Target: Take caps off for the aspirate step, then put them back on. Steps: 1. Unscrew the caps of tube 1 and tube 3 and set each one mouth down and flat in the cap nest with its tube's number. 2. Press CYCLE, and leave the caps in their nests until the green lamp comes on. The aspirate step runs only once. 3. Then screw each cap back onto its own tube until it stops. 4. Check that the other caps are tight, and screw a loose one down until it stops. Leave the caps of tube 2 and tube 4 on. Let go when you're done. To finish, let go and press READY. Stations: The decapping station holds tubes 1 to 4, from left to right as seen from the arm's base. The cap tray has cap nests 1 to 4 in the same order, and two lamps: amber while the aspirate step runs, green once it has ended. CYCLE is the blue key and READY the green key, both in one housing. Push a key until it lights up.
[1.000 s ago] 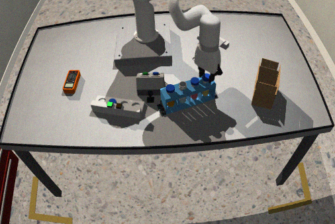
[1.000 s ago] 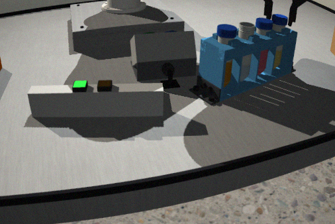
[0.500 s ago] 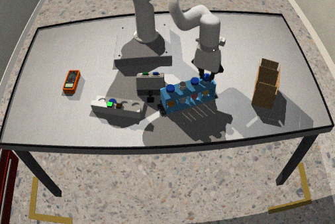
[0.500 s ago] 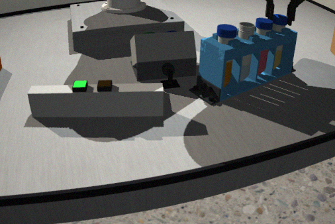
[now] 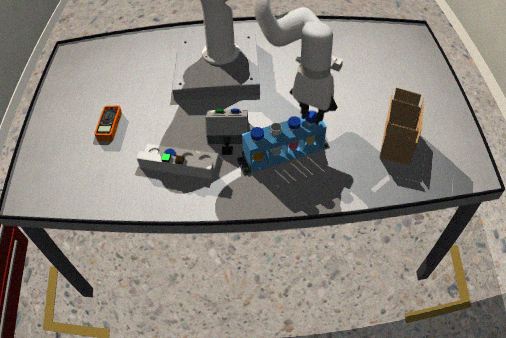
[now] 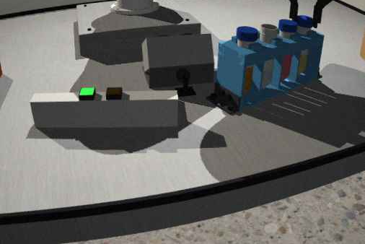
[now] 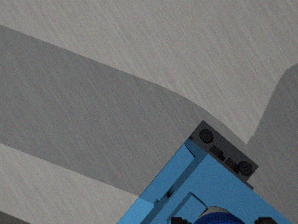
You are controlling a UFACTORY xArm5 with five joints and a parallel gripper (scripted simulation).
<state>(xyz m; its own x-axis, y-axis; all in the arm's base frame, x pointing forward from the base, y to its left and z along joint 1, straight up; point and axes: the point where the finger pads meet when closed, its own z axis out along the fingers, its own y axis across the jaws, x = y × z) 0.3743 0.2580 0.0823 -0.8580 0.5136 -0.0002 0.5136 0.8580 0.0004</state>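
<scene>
The blue cap is 5 cm to the right of my hand, 2 cm below it and 2 cm ahead of it. Round my hand: blue key: 21 cm to the right, 8 cm behind, 6 cm below; green key: 25 cm to the right, 8 cm behind, 6 cm below; grey key housing: 23 cm to the right, 8 cm below, 6 cm behind.
</scene>
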